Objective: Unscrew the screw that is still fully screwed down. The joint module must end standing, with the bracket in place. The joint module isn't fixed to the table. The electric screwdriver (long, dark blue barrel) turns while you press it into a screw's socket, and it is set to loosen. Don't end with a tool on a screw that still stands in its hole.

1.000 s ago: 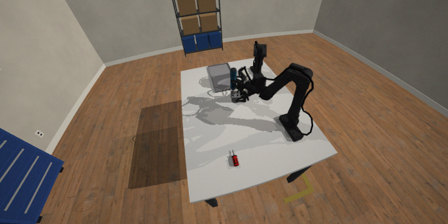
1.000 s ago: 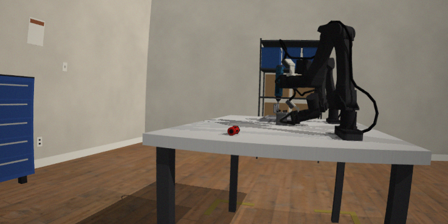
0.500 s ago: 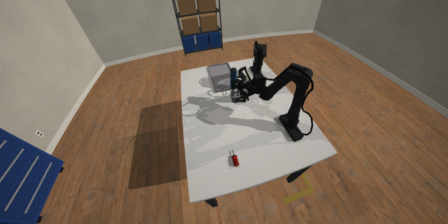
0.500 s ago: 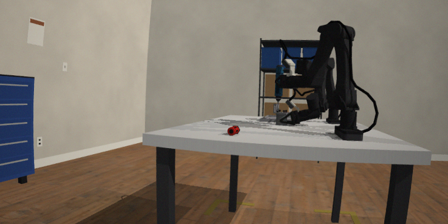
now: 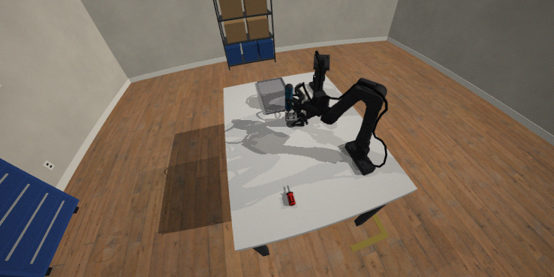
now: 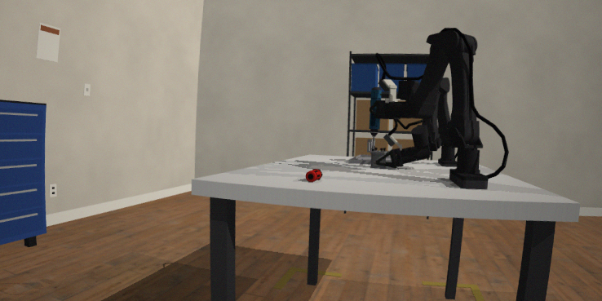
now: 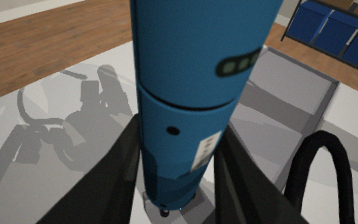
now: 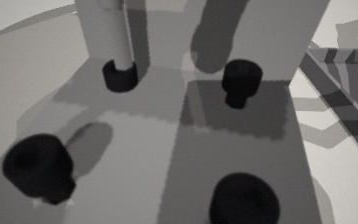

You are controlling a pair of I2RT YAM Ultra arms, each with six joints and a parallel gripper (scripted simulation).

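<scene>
My right hand is 10 mm below the joint module. Also, from my right hand: bit: 70 mm above, 20 mm ahead, 10 mm to the left; then flat grey tray: 340 mm to the right, 40 mm ahead, 20 mm below; then grey bracket: 50 mm above.
</scene>
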